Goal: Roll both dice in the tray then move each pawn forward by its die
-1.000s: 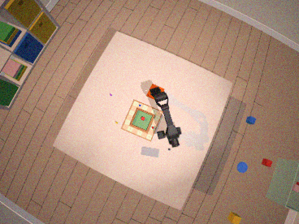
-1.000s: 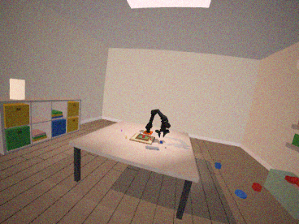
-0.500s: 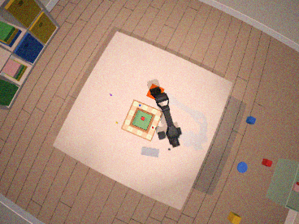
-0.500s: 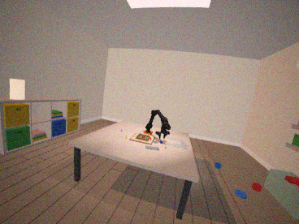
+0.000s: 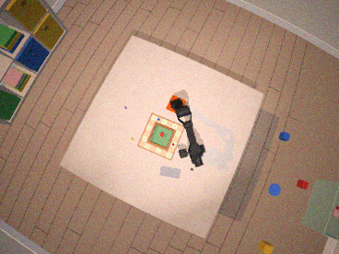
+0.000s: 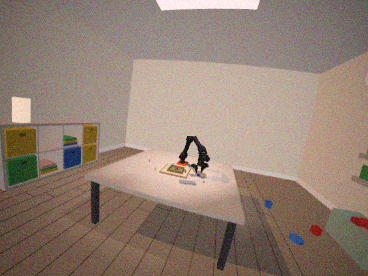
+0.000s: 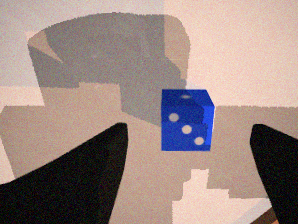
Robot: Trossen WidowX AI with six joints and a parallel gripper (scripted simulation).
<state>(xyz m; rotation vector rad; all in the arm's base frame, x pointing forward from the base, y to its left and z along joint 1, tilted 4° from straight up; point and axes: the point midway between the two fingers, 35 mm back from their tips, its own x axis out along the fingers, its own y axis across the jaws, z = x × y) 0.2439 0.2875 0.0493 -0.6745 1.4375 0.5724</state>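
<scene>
Now: the red pawn 30 mm ahead of my gripper tip, 140 mm to the right of it and 10 mm below it. Round my gripper tip: small dark bit 110 mm ahead, 90 mm to the left, 30 mm below; grey flat piece 220 mm ahead, 40 mm to the right, 30 mm below; green tray 20 mm ahead, 250 mm to the right, 30 mm below.
</scene>
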